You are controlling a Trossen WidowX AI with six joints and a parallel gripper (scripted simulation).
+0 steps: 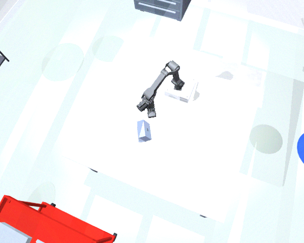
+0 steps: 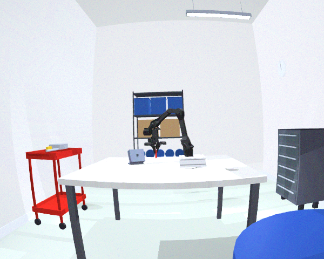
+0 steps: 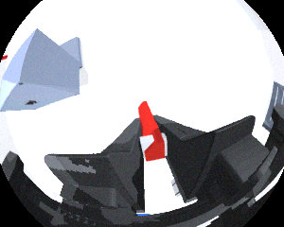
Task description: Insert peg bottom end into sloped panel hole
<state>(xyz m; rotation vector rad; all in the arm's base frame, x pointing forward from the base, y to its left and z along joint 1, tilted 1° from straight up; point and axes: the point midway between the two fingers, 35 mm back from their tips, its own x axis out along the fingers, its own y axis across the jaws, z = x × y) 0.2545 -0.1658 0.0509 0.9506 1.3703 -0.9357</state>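
My gripper tip is now 17 cm short of the sloped grey panel, 2 cm to the left of it and 2 cm above it. The rest, counted from my gripper tip: red peg 2 cm above.
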